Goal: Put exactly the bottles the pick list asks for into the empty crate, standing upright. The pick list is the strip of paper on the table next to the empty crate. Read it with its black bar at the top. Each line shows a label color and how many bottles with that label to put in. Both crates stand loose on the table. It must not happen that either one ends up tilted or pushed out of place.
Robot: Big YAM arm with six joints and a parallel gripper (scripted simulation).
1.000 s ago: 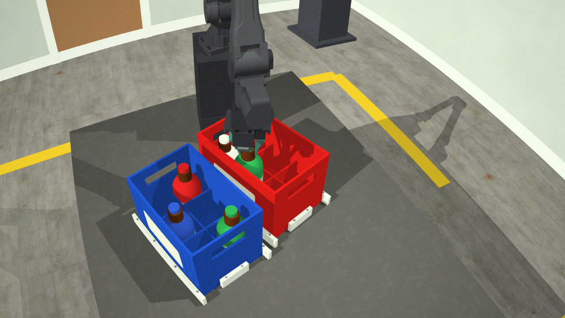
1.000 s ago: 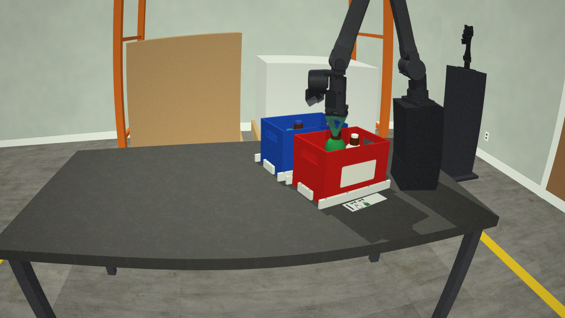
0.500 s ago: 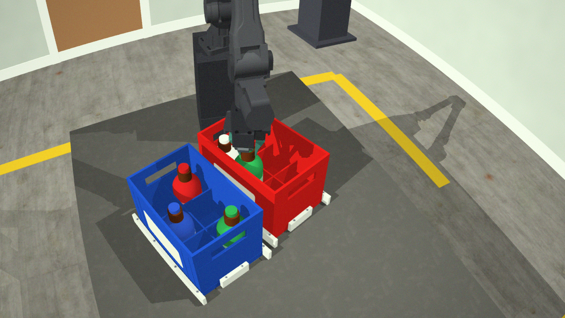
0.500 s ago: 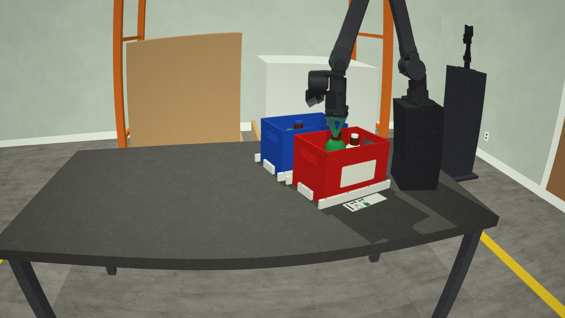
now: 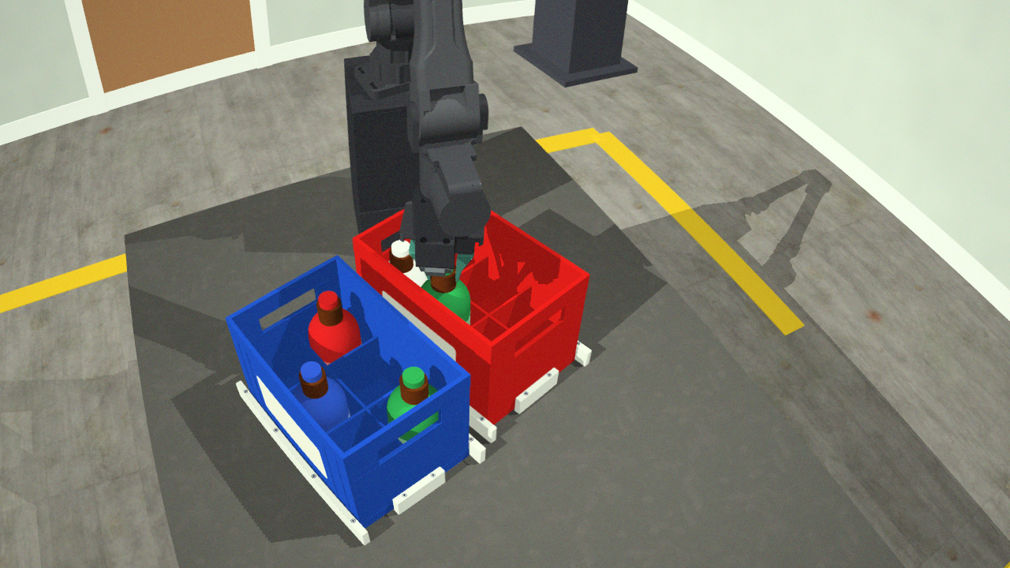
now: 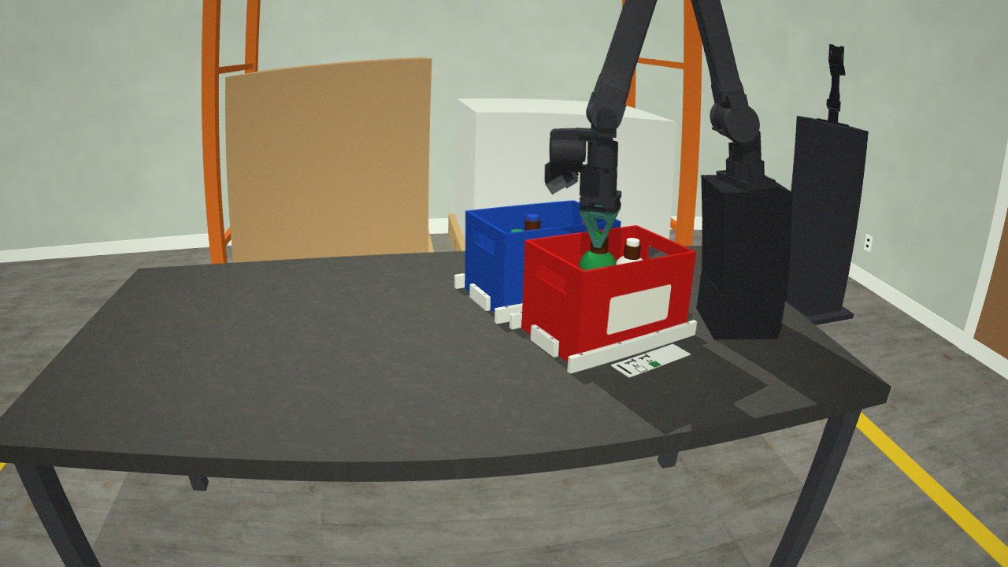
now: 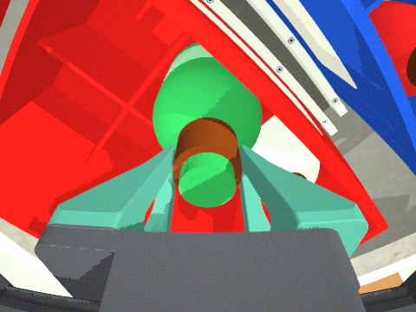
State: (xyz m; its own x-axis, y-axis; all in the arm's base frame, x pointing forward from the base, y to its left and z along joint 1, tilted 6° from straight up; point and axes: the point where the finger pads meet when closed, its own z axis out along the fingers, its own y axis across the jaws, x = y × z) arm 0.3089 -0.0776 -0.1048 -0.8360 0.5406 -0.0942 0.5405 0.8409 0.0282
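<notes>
Right now the green bottle is 60 mm below my hand. Also, from my hand: red bottle 150 mm to the right, 80 mm below, 40 mm behind; then white-label bottle 90 mm behind, 80 mm below, 20 mm to the right; then red crate 90 mm below, 40 mm to the left, 10 mm behind.
</notes>
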